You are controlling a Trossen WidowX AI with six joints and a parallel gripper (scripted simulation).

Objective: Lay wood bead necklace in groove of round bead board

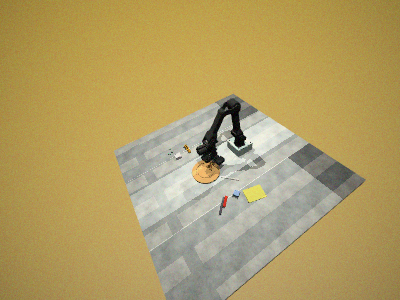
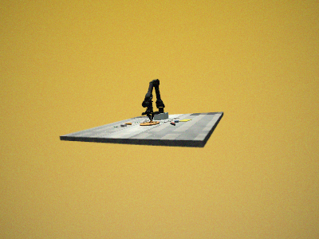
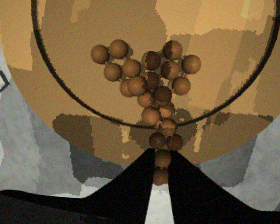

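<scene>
My gripper tip is now 8 cm short of the round bead board, 4 cm to the right of it and 1 cm above it. The rest, counted from my gripper tip: thin grey stick (17 cm to the left, 4 cm behind, 1 cm below); small blue block (29 cm to the left, 2 cm behind, 1 cm below); grey piece (22 cm ahead, 19 cm to the right).
</scene>
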